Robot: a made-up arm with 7 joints.
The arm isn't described. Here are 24 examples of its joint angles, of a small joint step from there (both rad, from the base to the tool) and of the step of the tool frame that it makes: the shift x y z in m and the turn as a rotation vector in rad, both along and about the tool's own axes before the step.
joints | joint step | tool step
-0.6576 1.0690 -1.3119 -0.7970 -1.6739 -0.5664 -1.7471 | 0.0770 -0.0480 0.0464 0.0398 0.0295 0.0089 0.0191 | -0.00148 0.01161 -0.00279 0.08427 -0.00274 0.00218
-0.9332 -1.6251 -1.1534 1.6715 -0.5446 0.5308 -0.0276 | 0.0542 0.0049 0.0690 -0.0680 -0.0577 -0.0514 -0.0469 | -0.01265 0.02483 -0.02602 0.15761 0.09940 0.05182
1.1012 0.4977 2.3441 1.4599 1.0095 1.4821 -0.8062 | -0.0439 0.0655 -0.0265 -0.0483 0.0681 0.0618 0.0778 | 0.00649 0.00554 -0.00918 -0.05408 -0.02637 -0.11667
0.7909 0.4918 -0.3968 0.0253 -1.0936 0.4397 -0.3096 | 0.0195 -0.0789 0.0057 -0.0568 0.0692 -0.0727 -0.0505 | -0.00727 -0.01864 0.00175 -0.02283 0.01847 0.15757
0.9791 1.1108 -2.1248 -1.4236 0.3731 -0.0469 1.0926 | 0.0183 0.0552 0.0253 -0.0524 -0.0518 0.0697 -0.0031 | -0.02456 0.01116 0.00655 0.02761 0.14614 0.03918
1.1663 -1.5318 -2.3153 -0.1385 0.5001 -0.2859 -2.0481 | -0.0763 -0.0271 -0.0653 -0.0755 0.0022 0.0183 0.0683 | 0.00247 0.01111 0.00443 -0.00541 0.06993 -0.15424
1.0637 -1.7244 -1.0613 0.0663 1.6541 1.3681 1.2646 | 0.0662 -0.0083 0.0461 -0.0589 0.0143 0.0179 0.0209 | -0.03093 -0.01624 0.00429 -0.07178 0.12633 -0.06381
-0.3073 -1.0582 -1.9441 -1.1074 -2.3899 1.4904 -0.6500 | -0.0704 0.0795 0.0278 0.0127 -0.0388 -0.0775 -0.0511 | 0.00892 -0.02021 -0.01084 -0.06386 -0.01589 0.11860
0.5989 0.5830 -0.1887 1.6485 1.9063 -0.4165 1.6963 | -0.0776 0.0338 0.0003 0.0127 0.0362 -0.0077 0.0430 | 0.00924 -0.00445 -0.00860 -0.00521 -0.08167 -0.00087
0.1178 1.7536 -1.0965 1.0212 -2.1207 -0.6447 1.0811 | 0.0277 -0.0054 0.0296 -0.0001 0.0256 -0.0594 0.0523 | 0.00104 0.00453 0.00376 -0.05080 -0.03323 -0.01752
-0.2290 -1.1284 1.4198 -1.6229 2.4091 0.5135 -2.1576 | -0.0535 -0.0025 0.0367 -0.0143 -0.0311 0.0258 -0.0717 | 0.01103 0.00907 -0.00420 -0.01010 -0.08100 0.03866
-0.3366 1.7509 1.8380 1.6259 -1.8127 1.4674 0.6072 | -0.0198 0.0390 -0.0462 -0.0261 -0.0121 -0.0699 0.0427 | 0.00342 0.00256 -0.00458 -0.02765 -0.01307 0.01699
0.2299 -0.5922 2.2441 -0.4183 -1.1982 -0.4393 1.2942 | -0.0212 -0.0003 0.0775 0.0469 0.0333 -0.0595 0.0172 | 0.00382 -0.00794 0.00763 -0.05346 -0.05123 -0.00727
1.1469 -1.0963 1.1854 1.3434 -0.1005 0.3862 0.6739 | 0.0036 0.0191 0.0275 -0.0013 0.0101 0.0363 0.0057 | -0.00731 0.00775 -0.00460 0.03022 0.04184 -0.03725
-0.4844 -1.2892 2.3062 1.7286 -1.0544 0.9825 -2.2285 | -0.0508 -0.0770 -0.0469 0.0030 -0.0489 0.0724 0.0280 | 0.00990 0.00823 0.02150 0.06270 0.01117 -0.08769
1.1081 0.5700 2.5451 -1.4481 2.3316 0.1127 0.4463 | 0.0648 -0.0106 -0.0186 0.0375 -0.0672 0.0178 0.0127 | 0.00155 0.01080 -0.00025 0.03918 0.06648 -0.07084
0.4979 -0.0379 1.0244 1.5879 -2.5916 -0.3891 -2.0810 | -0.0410 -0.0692 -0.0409 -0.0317 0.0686 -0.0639 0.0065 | 0.01131 0.01635 0.00733 0.13721 0.01115 0.11599
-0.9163 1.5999 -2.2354 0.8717 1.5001 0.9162 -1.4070 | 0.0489 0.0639 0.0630 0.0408 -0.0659 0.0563 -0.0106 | 0.00529 -0.02437 -0.03357 -0.06034 -0.07693 -0.10752
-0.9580 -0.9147 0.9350 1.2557 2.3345 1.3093 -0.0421 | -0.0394 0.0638 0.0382 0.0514 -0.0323 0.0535 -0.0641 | 0.01573 0.00341 -0.00287 0.02101 -0.02297 0.06373
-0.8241 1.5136 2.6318 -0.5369 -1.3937 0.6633 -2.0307 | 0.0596 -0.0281 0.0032 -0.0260 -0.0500 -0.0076 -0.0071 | 0.01672 -0.00728 -0.00143 -0.03719 -0.06350 0.00486
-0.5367 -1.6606 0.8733 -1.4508 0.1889 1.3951 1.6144 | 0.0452 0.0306 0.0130 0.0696 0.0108 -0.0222 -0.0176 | -0.00288 0.01909 -0.00733 -0.00629 -0.03517 0.09392
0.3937 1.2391 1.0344 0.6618 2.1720 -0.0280 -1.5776 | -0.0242 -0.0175 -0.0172 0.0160 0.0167 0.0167 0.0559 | -0.00784 0.01137 -0.00209 0.00577 0.05914 -0.08187
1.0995 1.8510 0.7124 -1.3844 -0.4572 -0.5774 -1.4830 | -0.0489 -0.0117 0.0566 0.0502 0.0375 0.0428 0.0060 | 0.02490 0.01363 0.00610 0.02971 -0.04023 -0.01359
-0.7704 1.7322 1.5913 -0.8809 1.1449 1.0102 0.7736 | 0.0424 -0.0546 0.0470 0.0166 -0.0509 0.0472 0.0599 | -0.01036 -0.01793 -0.00020 0.00370 0.10881 -0.09129
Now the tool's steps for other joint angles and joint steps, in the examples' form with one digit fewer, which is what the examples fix.
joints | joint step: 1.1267 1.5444 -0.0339 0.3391 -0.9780 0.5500 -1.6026 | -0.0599 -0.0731 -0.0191 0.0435 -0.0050 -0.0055 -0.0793
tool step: 0.0026 -0.0089 0.0236 -0.0143 -0.0933 0.1541
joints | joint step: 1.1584 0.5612 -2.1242 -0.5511 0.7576 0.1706 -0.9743 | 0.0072 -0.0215 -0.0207 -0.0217 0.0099 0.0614 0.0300
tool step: -0.0020 0.0116 -0.0034 0.0088 -0.0172 -0.0978
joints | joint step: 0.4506 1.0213 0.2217 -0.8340 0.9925 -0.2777 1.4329 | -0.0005 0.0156 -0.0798 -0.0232 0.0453 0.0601 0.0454
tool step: 0.0020 0.0028 -0.0019 -0.0156 -0.0035 -0.1215
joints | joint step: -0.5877 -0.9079 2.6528 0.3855 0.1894 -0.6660 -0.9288 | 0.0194 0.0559 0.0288 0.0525 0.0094 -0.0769 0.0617
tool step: -0.0023 -0.0313 0.0001 -0.0762 0.0802 -0.0335
